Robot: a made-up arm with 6 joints.
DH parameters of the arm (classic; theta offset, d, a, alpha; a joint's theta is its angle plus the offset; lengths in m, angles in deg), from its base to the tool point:
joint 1: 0 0.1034 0 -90
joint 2: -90 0 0.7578 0
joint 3: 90 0.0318 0 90
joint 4: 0 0.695 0 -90
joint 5: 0 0 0 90
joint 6: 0 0.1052 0 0
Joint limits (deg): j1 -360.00..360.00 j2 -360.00..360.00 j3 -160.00..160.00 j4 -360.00..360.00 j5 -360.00..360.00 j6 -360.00..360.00
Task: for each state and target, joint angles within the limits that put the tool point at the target. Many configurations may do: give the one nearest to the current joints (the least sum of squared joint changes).
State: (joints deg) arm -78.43 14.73 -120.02 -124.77 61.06 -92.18
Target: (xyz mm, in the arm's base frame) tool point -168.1 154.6 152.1
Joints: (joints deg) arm -54.06 0.68 -158.54 -123.76 61.92 -92.18
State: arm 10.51 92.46 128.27 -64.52 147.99 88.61
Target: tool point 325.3 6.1 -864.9
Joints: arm 6.27 124.81 82.12 -69.20 141.48 88.61
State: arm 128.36 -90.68 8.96 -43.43 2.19 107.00
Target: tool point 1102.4 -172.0 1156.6
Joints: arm 172.41 -56.87 19.39 -43.62 5.49 107.00
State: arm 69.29 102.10 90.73 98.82 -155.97 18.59
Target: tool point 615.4 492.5 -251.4
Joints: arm 39.60 71.44 101.19 99.30 -154.56 18.59
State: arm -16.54 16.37 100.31 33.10 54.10 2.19
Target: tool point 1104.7 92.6 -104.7
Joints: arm 0.84 57.75 80.33 35.25 47.25 2.19
